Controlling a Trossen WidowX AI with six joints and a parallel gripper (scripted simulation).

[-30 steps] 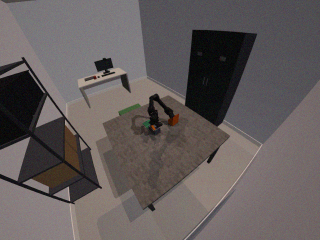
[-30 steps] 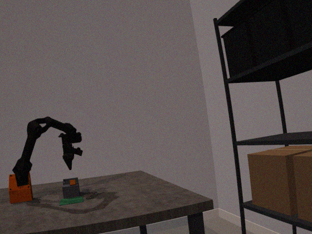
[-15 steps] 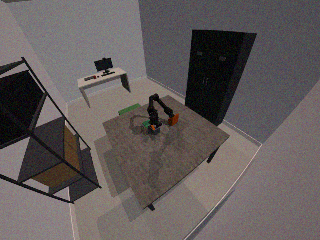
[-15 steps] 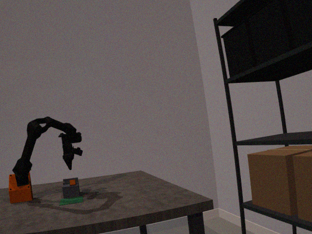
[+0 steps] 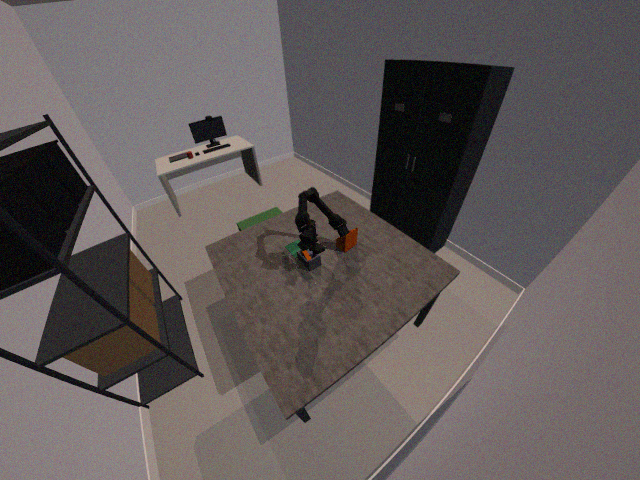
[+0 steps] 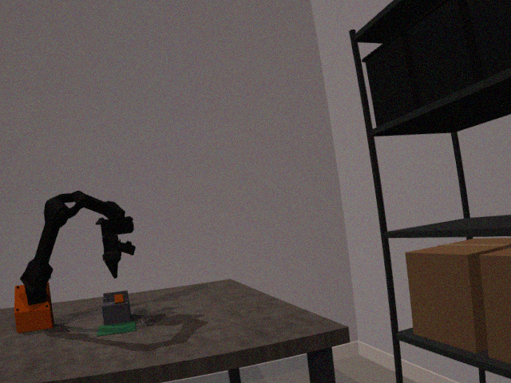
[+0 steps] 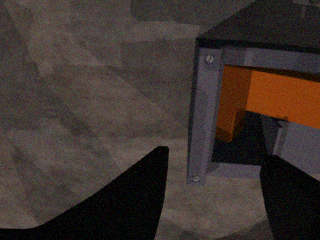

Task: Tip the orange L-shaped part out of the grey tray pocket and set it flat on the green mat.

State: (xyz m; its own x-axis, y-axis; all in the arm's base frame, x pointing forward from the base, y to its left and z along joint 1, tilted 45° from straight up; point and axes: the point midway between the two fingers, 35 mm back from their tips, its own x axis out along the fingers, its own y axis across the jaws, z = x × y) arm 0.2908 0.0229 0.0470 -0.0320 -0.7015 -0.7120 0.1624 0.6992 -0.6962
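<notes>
My gripper tip is 2 cm past the orange L-shaped part, 4 cm to the left of it and 10 cm above it. The rest, counted from my gripper tip: green mat 4 cm behind, 22 cm to the right, 16 cm below.
</notes>
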